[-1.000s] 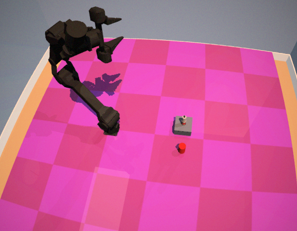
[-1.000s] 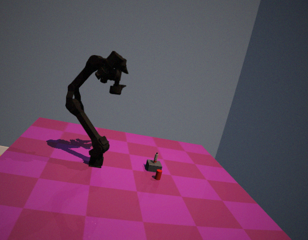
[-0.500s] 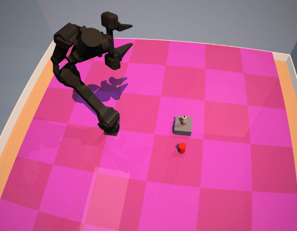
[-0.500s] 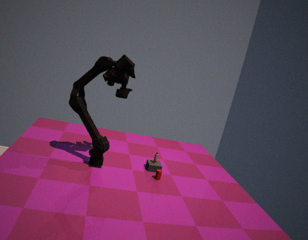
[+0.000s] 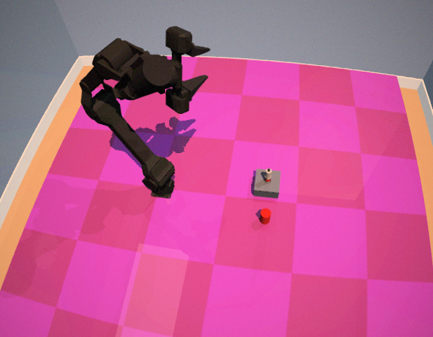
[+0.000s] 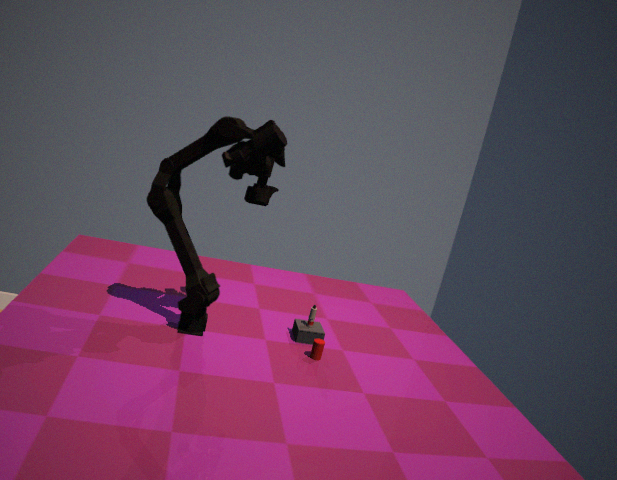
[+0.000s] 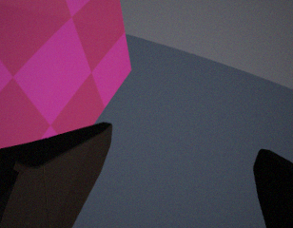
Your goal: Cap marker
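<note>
Right now the red cap is 16 cm ahead of my gripper tip, 18 cm to the right of it and 39 cm below it. Round my gripper tip: grey holder block: 16 cm ahead, 7 cm to the right, 40 cm below.
</note>
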